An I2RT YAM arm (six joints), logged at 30 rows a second.
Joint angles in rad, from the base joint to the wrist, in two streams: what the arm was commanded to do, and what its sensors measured. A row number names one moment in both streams.
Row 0, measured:
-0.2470, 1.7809, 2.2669, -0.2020, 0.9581, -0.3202
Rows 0 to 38, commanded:
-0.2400, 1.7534, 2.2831, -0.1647, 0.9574, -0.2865
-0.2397, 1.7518, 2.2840, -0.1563, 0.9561, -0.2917
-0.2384, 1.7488, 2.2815, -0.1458, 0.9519, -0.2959
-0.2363, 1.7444, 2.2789, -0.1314, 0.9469, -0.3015
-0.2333, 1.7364, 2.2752, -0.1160, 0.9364, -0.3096
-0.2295, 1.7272, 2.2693, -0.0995, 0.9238, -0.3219
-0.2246, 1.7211, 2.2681, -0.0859, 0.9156, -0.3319
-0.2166, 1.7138, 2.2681, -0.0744, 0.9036, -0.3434
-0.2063, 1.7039, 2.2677, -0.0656, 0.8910, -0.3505
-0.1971, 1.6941, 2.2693, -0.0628, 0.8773, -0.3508
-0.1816, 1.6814, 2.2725, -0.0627, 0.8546, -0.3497
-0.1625, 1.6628, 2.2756, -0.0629, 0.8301, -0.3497
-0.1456, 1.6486, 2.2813, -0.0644, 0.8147, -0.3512
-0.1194, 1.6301, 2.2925, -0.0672, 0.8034, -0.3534
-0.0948, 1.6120, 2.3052, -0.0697, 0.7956, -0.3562
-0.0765, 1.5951, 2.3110, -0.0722, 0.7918, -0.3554
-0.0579, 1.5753, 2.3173, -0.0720, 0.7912, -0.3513
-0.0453, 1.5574, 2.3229, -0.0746, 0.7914, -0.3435
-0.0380, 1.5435, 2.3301, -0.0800, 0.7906, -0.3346
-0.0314, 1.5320, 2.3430, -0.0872, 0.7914, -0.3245
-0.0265, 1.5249, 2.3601, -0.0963, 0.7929, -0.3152
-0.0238, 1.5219, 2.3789, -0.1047, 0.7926, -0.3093
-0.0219, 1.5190, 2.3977, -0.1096, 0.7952, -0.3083
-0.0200, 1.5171, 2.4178, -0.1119, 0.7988, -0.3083
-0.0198, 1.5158, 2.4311, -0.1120, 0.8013, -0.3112
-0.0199, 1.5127, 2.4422, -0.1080, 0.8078, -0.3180
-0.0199, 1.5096, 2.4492, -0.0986, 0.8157, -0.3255
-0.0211, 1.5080, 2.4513, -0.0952, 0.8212, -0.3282
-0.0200, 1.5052, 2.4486, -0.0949, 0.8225, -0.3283
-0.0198, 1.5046, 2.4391, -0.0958, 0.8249, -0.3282
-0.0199, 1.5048, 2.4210, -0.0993, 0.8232, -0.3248
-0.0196, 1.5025, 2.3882, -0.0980, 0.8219, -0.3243
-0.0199, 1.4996, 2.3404, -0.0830, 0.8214, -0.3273
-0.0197, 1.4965, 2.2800, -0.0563, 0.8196, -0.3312
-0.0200, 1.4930, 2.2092, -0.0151, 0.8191, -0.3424
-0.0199, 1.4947, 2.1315, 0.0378, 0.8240, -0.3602
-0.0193, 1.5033, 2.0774, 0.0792, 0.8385, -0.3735
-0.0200, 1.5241, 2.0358, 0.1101, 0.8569, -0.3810
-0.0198, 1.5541, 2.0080, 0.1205, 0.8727, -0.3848
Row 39, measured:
-0.0589, 1.4895, 2.0884, -0.0151, 0.9813, -0.3550
